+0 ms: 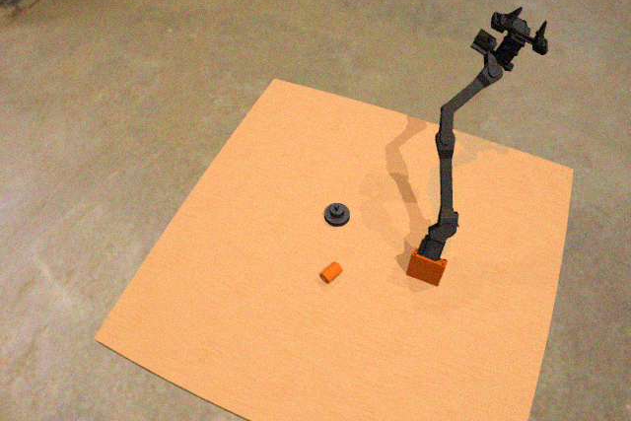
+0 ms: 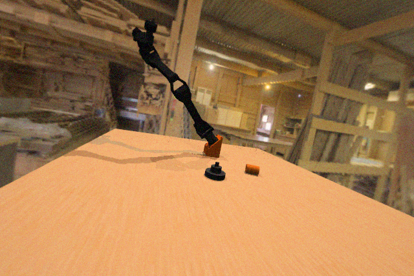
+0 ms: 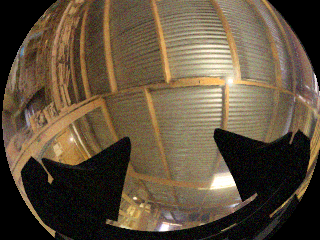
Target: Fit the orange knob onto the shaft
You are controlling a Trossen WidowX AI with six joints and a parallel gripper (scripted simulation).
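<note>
Right now my gripper tip is 680 mm above the orange knob, 650 mm to the right of it and 280 mm short of it. The rest, counted from my gripper tip: dark round pedestal: 670 mm below, 450 mm to the left, 380 mm ahead.
</note>
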